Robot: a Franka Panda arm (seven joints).
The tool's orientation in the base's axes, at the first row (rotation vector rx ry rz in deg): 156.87 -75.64 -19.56
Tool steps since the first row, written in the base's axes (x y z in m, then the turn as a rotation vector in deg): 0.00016 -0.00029 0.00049 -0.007 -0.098 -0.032; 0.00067 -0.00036 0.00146 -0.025 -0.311 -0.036; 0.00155 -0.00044 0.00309 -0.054 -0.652 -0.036; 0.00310 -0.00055 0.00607 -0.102 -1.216 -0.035; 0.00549 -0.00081 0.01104 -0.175 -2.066 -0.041; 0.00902 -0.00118 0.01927 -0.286 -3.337 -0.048; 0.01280 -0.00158 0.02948 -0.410 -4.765 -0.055; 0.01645 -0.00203 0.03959 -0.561 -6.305 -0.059
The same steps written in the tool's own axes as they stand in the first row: 0.00024 0.00014 -0.00052 0.078 0.061 0.031; 0.00045 -0.00004 -0.00158 0.234 0.207 0.034; 0.00077 -0.00038 -0.00338 0.482 0.442 0.033; 0.00131 -0.00099 -0.00664 0.893 0.831 0.031; 0.00214 -0.00180 -0.01204 1.514 1.417 0.035; 0.00321 -0.00286 -0.02087 2.440 2.294 0.040; 0.00413 -0.00375 -0.03169 3.481 3.279 0.045; 0.00503 -0.00453 -0.04238 4.593 4.356 0.050
